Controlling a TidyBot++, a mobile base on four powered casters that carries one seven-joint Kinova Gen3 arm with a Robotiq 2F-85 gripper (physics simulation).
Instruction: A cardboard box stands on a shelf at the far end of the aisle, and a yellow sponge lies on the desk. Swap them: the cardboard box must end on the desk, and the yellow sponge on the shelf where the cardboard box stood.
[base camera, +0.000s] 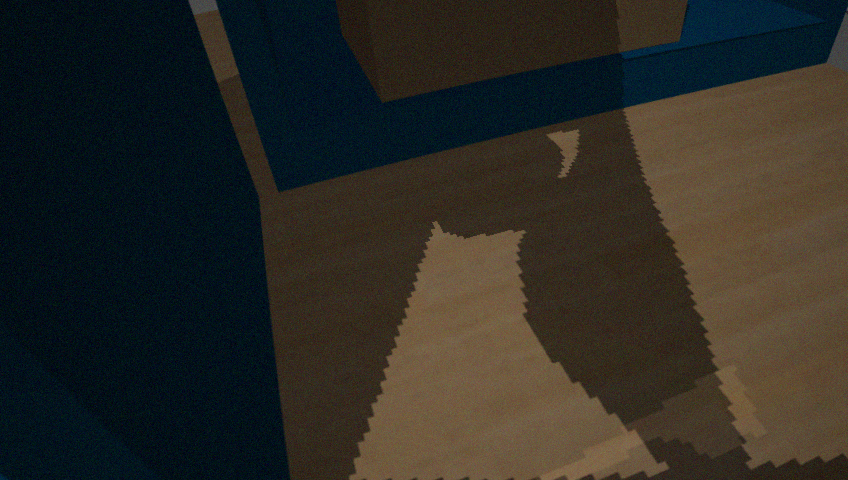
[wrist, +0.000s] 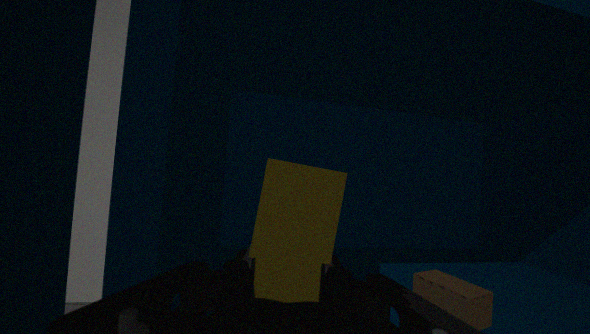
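Note:
My gripper is shut on the yellow sponge, which stands out upright beyond the fingertips in the wrist view. A small brown cardboard box sits on a blue shelf board at the lower right of the wrist view, to the right of the gripper. Part of the box is hidden behind the gripper's right finger linkage. The sponge appears in front of the dark blue shelf unit. The gripper, the sponge and the desk do not show in the base view.
In the base view, a large brown box sits low in a blue shelf unit. A dark blue panel stands close on the left. Shadows fall across the wooden floor. A pale upright strip shows left in the wrist view.

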